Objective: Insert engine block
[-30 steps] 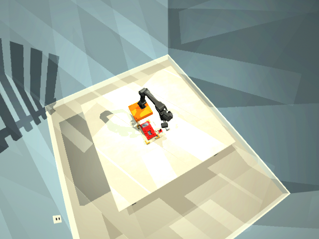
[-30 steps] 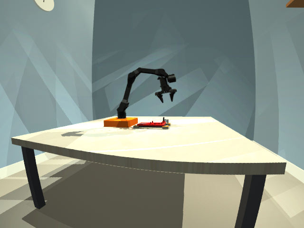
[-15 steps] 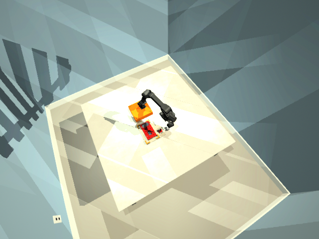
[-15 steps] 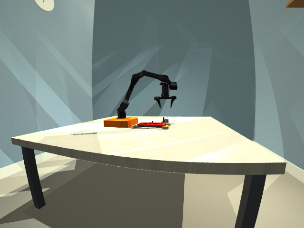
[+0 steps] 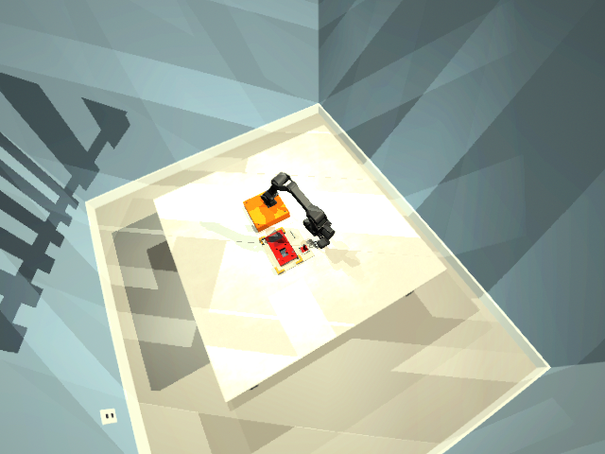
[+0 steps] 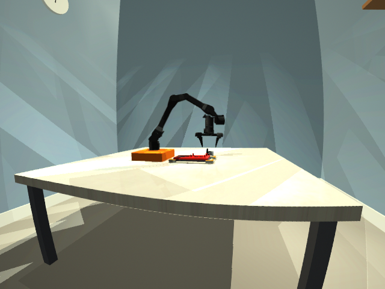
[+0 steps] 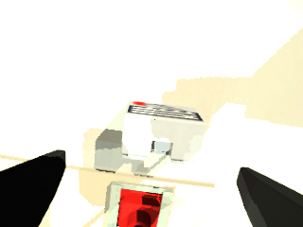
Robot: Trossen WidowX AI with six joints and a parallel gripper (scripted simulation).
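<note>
Now: gripper tip 40 mm above the engine block. The rest, counted from my gripper tip: pale base plate: 170 mm to the right, 70 mm behind, 50 mm below.
</note>
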